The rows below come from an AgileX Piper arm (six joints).
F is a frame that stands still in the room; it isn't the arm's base.
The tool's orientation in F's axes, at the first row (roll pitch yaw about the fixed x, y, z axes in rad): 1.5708 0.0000 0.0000
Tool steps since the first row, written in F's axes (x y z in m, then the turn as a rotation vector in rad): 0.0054 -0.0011 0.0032 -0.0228 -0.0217 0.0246; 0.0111 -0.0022 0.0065 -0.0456 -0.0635 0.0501; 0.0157 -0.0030 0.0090 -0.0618 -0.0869 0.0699; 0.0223 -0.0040 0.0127 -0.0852 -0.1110 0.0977; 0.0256 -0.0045 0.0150 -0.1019 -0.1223 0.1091; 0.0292 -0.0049 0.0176 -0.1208 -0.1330 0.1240
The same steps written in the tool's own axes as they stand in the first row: 0.0054 0.0032 0.0011 -0.0228 0.0246 0.0217; 0.0111 0.0065 0.0022 -0.0456 0.0501 0.0635; 0.0157 0.0090 0.0030 -0.0618 0.0699 0.0869; 0.0223 0.0127 0.0040 -0.0852 0.0977 0.1110; 0.0256 0.0150 0.0045 -0.1019 0.1091 0.1223; 0.0292 0.0176 0.0049 -0.1208 0.1240 0.1330
